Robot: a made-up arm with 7 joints.
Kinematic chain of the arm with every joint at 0, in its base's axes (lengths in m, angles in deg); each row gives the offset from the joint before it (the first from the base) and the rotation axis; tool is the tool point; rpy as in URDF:
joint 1: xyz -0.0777 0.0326 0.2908 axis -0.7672 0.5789 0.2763
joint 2: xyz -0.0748 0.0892 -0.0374 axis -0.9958 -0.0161 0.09
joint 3: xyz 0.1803 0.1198 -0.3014 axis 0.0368 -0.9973 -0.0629
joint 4: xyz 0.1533 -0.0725 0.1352 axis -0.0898 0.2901 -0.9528
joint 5: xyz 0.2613 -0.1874 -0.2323 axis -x
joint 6: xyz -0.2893 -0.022 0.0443 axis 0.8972 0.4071 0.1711
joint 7: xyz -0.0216 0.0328 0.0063 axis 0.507 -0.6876 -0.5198
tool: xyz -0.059 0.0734 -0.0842 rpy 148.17 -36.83 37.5
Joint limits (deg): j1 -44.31..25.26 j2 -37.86..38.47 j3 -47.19..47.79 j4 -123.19..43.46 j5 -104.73..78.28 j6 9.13..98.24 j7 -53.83..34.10
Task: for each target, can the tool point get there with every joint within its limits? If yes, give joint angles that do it. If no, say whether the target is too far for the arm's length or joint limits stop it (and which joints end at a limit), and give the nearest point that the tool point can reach.
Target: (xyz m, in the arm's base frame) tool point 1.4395 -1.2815 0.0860
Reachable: no: too far | nearest point 0.5848 -0.2272 0.0791 | short by 1.357 m
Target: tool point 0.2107 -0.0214 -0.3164
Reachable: yes | joints 19.43 -0.17 -27.54 -92.99 -48.45 22.42 -19.91
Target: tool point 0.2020 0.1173 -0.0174
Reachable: yes | joints -23.05 -4.39 22.00 -22.56 -2.69 35.48 -14.47
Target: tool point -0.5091 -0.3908 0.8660
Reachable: no: joint limits stop it (at a limit: joint 1, joint 2, joint 4, joint 5, joint 6) | nearest point -0.1357 -0.2184 0.2666 | short by 0.727 m
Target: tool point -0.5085 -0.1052 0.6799
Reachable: no: joint limits stop it (at a limit: joint 1, joint 2, joint 4, joint 5, joint 6) | nearest point -0.1545 -0.1498 0.2599 | short by 0.551 m
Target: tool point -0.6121 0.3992 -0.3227
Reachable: no: joint limits stop it (at a limit: joint 1, joint 2, joint 4, joint 5, joint 6, joint 7) | nearest point -0.2923 0.1988 -0.2080 | short by 0.394 m
